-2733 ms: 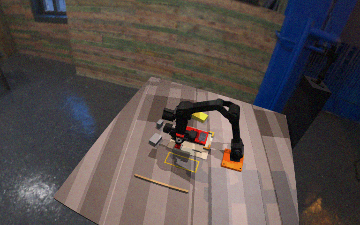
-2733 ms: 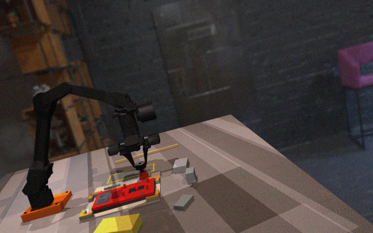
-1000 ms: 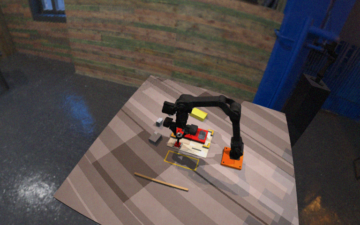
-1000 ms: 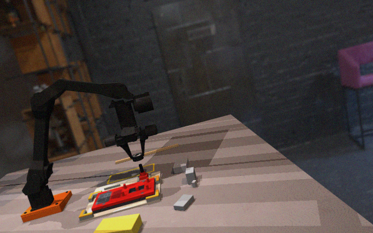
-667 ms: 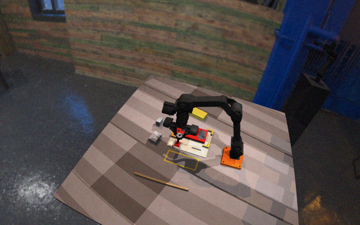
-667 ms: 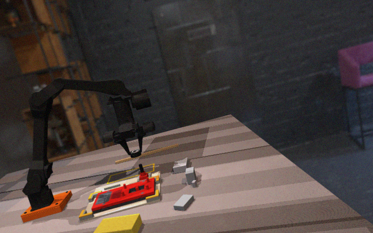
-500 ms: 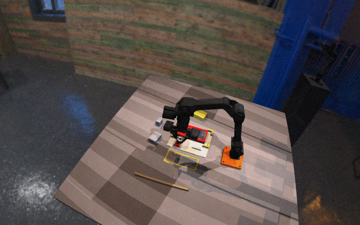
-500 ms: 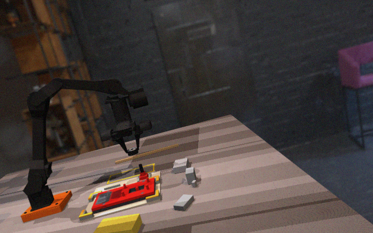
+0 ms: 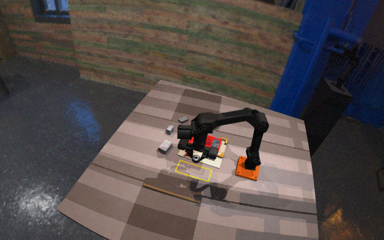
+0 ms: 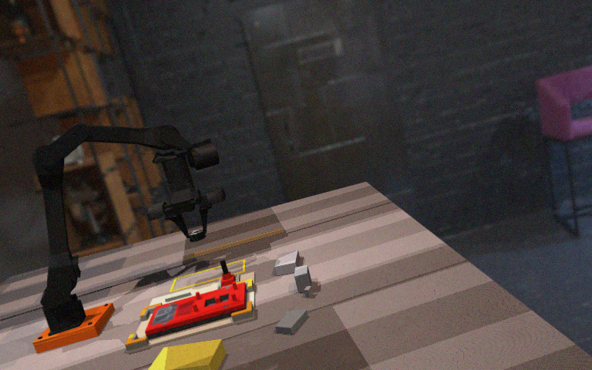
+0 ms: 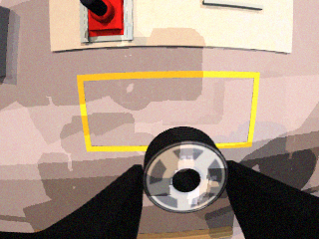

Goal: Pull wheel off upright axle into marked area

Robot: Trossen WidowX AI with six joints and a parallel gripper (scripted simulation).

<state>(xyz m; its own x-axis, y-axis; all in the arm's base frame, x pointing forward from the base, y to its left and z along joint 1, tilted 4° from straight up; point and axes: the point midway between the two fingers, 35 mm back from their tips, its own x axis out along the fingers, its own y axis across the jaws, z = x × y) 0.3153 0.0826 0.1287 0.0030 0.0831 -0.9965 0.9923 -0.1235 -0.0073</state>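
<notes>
The black wheel lies right at my gripper tip. Also, from my gripper tip: wooden stick (80 mm ahead, 170 mm to the left, 100 mm below); then yellow block (50 mm behind, 410 mm to the right, 90 mm below).
</notes>
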